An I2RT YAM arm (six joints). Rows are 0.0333 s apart.
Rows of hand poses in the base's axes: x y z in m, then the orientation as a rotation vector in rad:
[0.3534, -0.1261, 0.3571, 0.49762, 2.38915, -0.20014]
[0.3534, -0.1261, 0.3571, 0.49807, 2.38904, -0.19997]
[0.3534, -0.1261, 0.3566, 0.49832, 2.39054, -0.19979]
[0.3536, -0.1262, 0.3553, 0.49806, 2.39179, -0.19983]
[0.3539, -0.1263, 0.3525, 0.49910, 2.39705, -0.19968]
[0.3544, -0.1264, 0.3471, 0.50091, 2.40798, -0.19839]
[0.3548, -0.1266, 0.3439, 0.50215, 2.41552, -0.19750]
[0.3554, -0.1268, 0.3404, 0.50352, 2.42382, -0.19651]
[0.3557, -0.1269, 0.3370, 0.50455, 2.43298, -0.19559]
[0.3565, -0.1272, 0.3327, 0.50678, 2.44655, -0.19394]
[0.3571, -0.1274, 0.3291, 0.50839, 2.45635, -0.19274]
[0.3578, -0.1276, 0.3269, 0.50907, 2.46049, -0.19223]
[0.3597, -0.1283, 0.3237, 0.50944, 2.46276, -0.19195]
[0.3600, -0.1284, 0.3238, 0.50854, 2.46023, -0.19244]
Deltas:
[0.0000, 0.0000, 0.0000, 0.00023, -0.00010, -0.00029]
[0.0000, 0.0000, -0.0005, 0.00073, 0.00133, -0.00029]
[0.0002, -0.0001, -0.0018, 0.00089, 0.00252, 0.00000]
[0.0005, -0.0002, -0.0046, 0.00237, 0.00766, -0.00025]
[0.0010, -0.0003, -0.0100, 0.00603, 0.01809, -0.00025]
[0.0014, -0.0005, -0.0132, 0.00855, 0.02529, -0.00024]
[0.0020, -0.0007, -0.0167, 0.01133, 0.03322, -0.00024]
[0.0023, -0.0008, -0.0201, 0.01413, 0.04196, 0.00005]
[0.0031, -0.0011, -0.0244, 0.01868, 0.05492, 0.00006]
[0.0037, -0.0013, -0.0280, 0.02196, 0.06428, 0.00006]
[0.0044, -0.0015, -0.0302, 0.02335, 0.06824, 0.00006]
[0.0063, -0.0022, -0.0334, 0.02410, 0.07040, 0.00006]
[0.0066, -0.0023, -0.0333, 0.02300, 0.06798, 0.00036]

